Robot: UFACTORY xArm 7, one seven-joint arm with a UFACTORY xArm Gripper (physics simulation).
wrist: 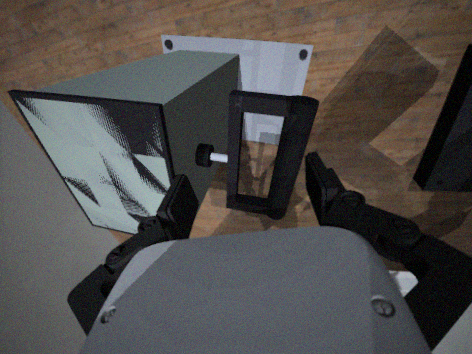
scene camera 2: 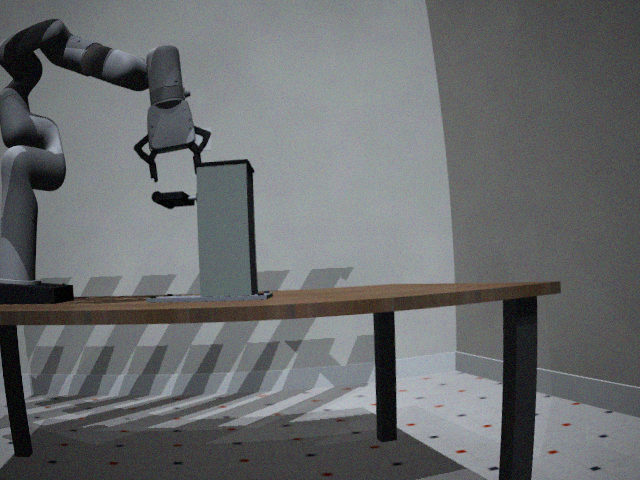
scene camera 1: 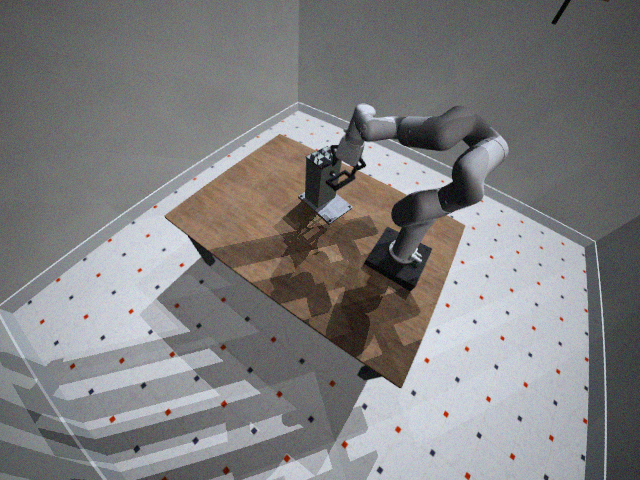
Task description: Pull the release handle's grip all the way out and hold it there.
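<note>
The release handle's black rectangular grip (scene camera 1: 343, 182) (scene camera 2: 171, 199) (wrist: 297, 155) sticks out from the side of a tall grey-green box (scene camera 1: 318, 183) (scene camera 2: 223, 232) (wrist: 200, 102). In the wrist view a short white rod (wrist: 219, 157) shows between the grip's frame and a black collar (wrist: 204, 155) on the box. My gripper (scene camera 2: 176, 174) (wrist: 246, 180) is open and empty, pointing down, with its fingertips above the grip. In the wrist view one finger is on the box side and the other is beyond the grip's outer bar. In scene camera 2, one finger is close to the box's top edge; contact cannot be told.
The box stands on a light metal base plate (scene camera 1: 334, 208) (scene camera 2: 173, 298) (wrist: 285, 70) with dark bolts at its corners. The plate lies on a wooden table (scene camera 1: 232, 191) (scene camera 2: 413, 297) (wrist: 100, 25). The arm's black base (scene camera 1: 398, 266) (scene camera 2: 38, 293) stands on the same table.
</note>
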